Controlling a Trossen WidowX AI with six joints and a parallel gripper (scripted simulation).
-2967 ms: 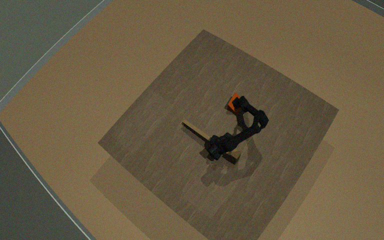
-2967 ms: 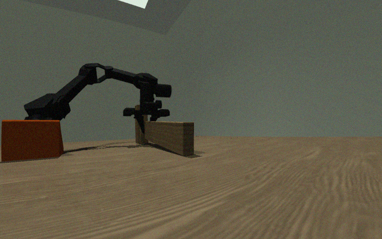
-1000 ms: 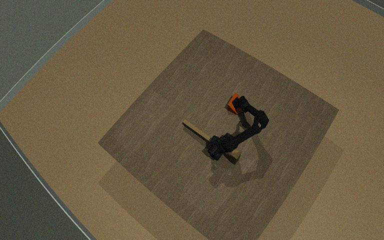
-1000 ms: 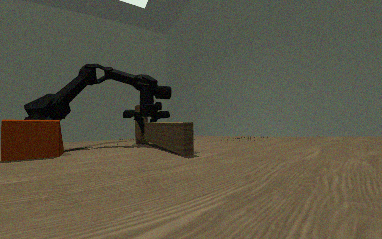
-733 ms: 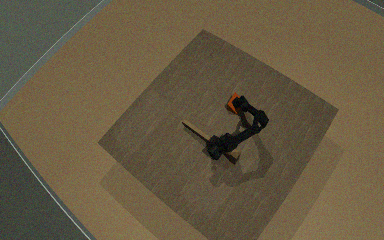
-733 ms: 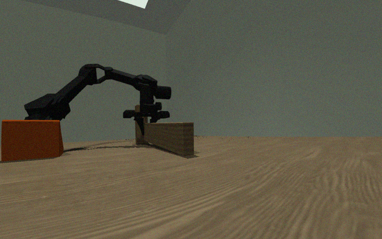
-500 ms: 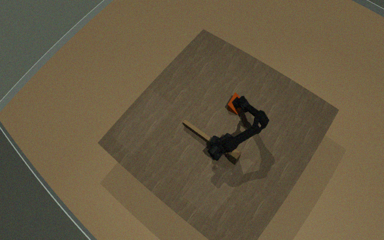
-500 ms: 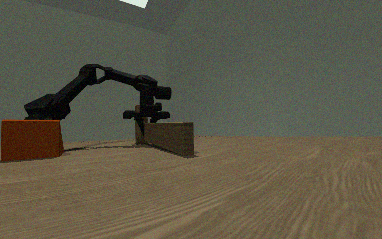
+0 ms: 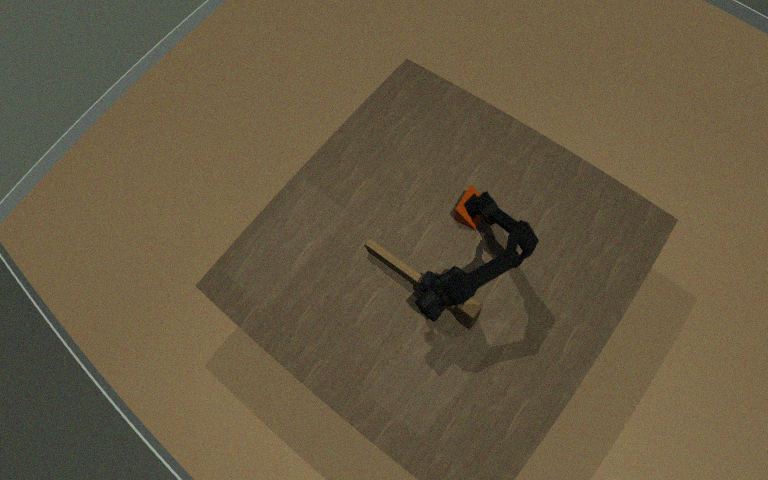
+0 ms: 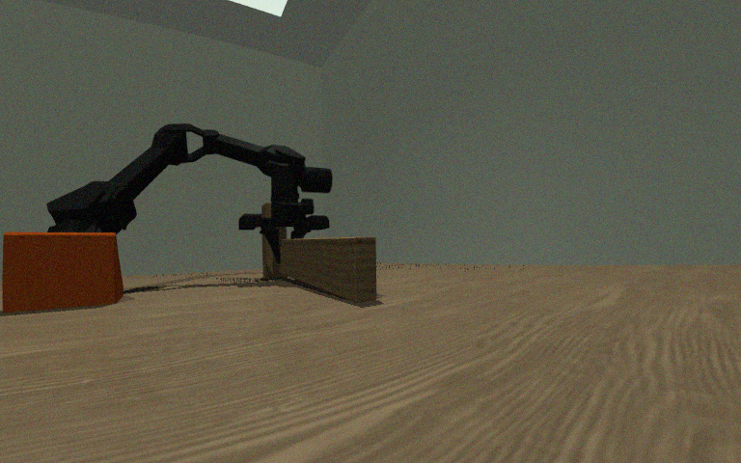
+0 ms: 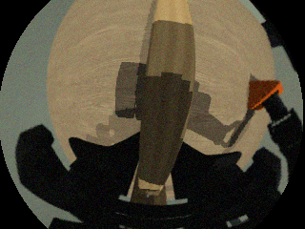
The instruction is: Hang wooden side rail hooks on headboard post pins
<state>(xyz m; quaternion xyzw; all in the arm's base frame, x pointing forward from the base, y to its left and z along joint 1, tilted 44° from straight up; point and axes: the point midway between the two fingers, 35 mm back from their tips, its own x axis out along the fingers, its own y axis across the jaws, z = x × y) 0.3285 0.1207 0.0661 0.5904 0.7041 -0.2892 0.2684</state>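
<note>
Right now my gripper tip is 100 mm to the right of the headboard post and 50 mm below it.
</note>
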